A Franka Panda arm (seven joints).
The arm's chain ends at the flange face. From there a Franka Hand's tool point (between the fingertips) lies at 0.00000 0.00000 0.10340 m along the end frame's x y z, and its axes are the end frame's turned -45 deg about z.
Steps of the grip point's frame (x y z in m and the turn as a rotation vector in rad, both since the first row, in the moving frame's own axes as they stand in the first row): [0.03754, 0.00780, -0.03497, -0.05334, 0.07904, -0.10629]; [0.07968, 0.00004, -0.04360, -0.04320, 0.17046, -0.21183]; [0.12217, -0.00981, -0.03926, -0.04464, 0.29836, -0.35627]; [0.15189, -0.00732, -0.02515, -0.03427, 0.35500, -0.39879]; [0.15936, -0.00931, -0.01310, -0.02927, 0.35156, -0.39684]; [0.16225, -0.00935, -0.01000, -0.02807, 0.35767, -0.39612]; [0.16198, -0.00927, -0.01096, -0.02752, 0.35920, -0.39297]
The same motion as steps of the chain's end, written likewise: [0.02251, -0.01864, -0.03450, 0.01817, 0.09361, -0.10629]; [0.04192, -0.04548, -0.04201, 0.08999, 0.15108, -0.21183]; [0.05852, -0.07105, -0.03464, 0.17941, 0.24254, -0.35627]; [0.07967, -0.08469, -0.01873, 0.22679, 0.27526, -0.39879]; [0.08411, -0.09140, -0.00682, 0.22789, 0.26929, -0.39684]; [0.08590, -0.09292, -0.00350, 0.23306, 0.27276, -0.39612]; [0.08568, -0.09255, -0.00441, 0.23453, 0.27345, -0.39297]
